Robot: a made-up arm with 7 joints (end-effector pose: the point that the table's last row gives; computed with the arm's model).
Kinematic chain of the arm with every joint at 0, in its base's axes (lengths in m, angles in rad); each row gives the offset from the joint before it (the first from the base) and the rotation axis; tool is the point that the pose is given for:
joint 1: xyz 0 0 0.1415 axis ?
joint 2: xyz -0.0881 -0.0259 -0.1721 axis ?
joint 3: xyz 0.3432 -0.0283 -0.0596 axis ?
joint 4: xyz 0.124 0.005 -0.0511 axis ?
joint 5: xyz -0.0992 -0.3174 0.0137 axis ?
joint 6: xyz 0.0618 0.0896 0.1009 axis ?
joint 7: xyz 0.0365 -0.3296 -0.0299 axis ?
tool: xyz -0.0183 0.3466 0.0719
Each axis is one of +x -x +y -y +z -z.
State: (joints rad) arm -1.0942 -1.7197 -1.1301 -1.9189 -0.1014 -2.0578 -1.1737
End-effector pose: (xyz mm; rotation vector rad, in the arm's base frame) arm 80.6 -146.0 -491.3 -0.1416 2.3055 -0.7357
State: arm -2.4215 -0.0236 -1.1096 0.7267 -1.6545 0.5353 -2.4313
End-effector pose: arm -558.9 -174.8 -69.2 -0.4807 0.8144 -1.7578
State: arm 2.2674 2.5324 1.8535 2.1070 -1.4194 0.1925 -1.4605
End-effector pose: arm 31.5 88.1 39.6 -2.0641 1.0288 1.0146
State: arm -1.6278 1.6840 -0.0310 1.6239 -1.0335 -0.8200 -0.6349
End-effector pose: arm -560.6 200.5 -73.2 0.0240 -1.5967 -0.8634
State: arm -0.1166 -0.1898 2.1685 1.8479 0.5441 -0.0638 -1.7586
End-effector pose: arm -35.4 -96.1 -193.9 2.6520 0.5443 -0.7707
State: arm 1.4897 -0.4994 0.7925 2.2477 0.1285 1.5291 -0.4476
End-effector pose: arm 272.3 -293.8 262.2 -0.7307 1.5418 0.0920
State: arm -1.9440 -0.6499 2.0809 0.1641 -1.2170 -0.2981 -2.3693
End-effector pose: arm -186.1 15.1 237.7 -0.7901 -2.0761 0.6270
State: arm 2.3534 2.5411 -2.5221 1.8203 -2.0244 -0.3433 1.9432
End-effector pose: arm -411.0 -245.3 447.7 0.1983 0.3279 1.1724
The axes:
joint 1: -y
joint 2: +x
joint 3: -z
joint 4: -y
joint 5: -x
joint 6: -z
joint 7: +y

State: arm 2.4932 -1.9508 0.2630 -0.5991 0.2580 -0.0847 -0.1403
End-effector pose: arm -324.7 69.0 328.2 -0.1519 -1.1540 -2.3664
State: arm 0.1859 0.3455 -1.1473 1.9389 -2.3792 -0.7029 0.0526
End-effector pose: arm 815.4 -74.3 -45.8 -0.9629 0.5802 -1.4905
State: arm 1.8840 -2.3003 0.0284 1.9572 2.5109 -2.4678 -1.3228
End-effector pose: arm -283.2 131.1 518.9 -2.2350 0.1417 -1.9848
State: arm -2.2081 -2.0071 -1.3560 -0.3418 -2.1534 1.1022 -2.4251
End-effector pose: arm -532.9 -53.4 -264.9 -0.8801 0.8017 1.7821
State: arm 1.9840 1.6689 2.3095 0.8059 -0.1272 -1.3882 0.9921
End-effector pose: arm 12.8 -7.7 316.8 0.5166 -0.2546 0.6922
